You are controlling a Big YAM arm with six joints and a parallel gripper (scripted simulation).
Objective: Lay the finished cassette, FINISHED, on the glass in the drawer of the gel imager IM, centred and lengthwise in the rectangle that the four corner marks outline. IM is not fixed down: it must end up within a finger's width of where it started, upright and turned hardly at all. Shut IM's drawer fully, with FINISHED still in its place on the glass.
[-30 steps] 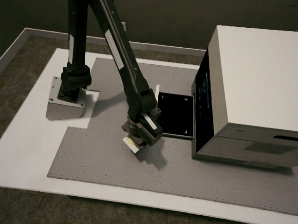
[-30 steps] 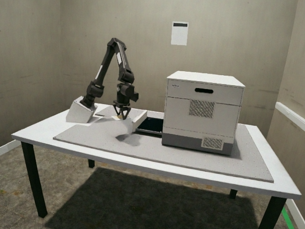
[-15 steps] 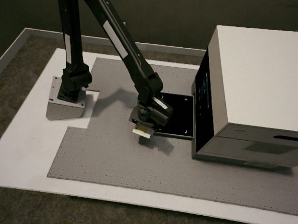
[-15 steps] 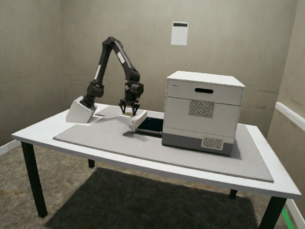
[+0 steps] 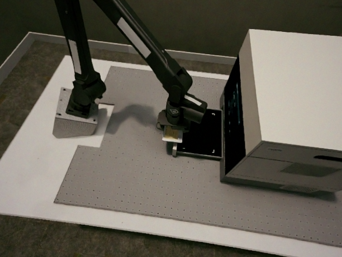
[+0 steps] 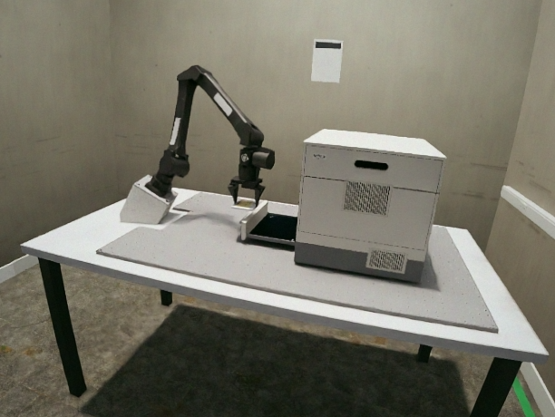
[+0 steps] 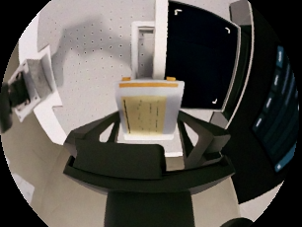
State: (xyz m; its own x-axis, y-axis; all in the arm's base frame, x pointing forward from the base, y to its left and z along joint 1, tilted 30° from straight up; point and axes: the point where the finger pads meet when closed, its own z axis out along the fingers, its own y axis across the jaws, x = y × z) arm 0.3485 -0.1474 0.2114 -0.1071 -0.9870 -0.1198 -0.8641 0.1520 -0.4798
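Now: the drawer 14 cm ahead of my hand, 6 cm to the left of it and 10 cm below it. Round my hand: cassette: 1 cm to the left, 1 cm below.
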